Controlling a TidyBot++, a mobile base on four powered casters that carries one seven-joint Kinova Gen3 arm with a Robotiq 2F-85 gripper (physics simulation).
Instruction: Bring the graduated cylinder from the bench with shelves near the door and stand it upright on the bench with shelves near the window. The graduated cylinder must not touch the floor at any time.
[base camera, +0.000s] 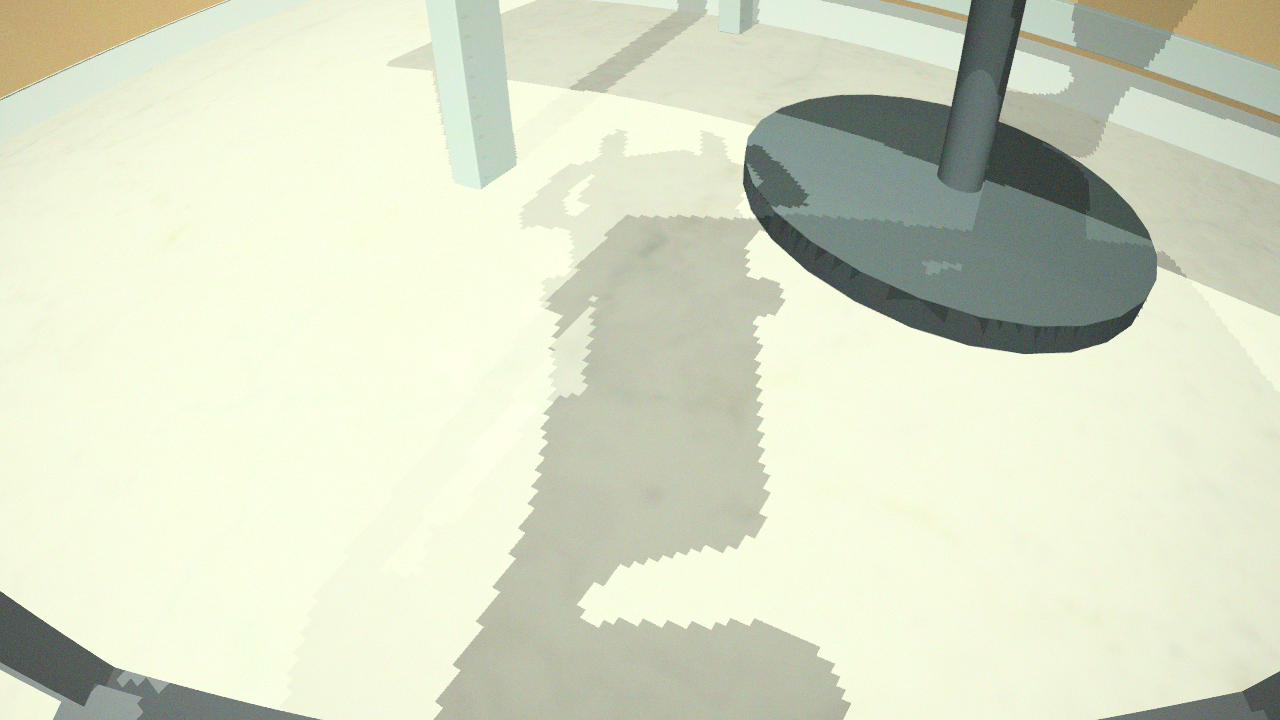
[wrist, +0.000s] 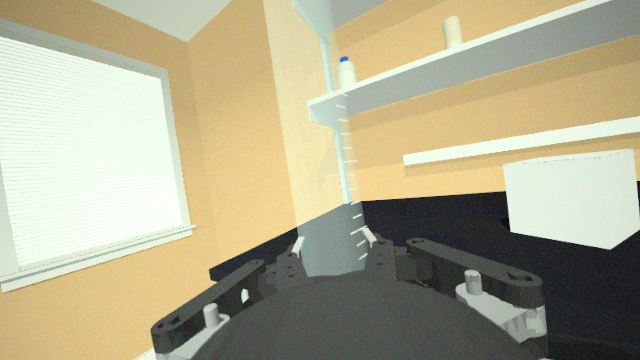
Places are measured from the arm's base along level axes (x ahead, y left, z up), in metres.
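Where they show: gripper, fingertip midpoint: (wrist: 334, 244).
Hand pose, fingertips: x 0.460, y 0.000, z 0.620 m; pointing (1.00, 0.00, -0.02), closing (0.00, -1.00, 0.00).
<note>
Things, the pixels of their centre, and the offset from my fingertips. "spot": a spot on its surface instead. Level surfaces: height alone.
- clear graduated cylinder at the middle of its body: (wrist: 323, 177) dx -0.035, dy +0.000, dz +0.056 m
- black top at its surface level: dz -0.103 m
- white shelf at its surface level: dz +0.335 m
- white box at the middle of its body: (wrist: 567, 194) dx +0.181, dy -0.412, dz -0.038 m
- blue-capped bottle at a spot on its surface: (wrist: 346, 74) spot: dx +0.653, dy -0.142, dz +0.446 m
- cream container at a spot on its surface: (wrist: 452, 32) spot: dx +0.532, dy -0.504, dz +0.478 m
- window at a spot on its surface: (wrist: 90, 150) spot: dx +0.957, dy +1.391, dz +0.417 m
- pale bench leg at a spot on its surface: (base camera: 474, 98) spot: dx +0.242, dy +0.194, dz -0.915 m
- dark round stool base at the middle of its body: (base camera: 956, 192) dx +0.232, dy -0.293, dz -1.002 m
The clear graduated cylinder (wrist: 325, 210) with white tick marks stands between the fingertips in the wrist view and reaches up out of the top of the view. My gripper (wrist: 334, 244) is shut on its lower part. The bench with shelves near the window has a black top (wrist: 440, 220) behind and to the right of the cylinder, with a white shelf (wrist: 425, 70) above. Whether the cylinder's base touches the bench top is hidden by the gripper. The base camera view shows neither the gripper nor the cylinder, but a shadow of the arm falls on the floor.
A white box (wrist: 572, 200) stands on the bench at the right. A blue-capped bottle (wrist: 346, 74) and a cream container (wrist: 452, 32) stand on the shelf. A window (wrist: 90, 150) is at the left. A pale bench leg (base camera: 474, 98) and a dark round stool base (base camera: 1011, 277) stand ahead of the base.
</note>
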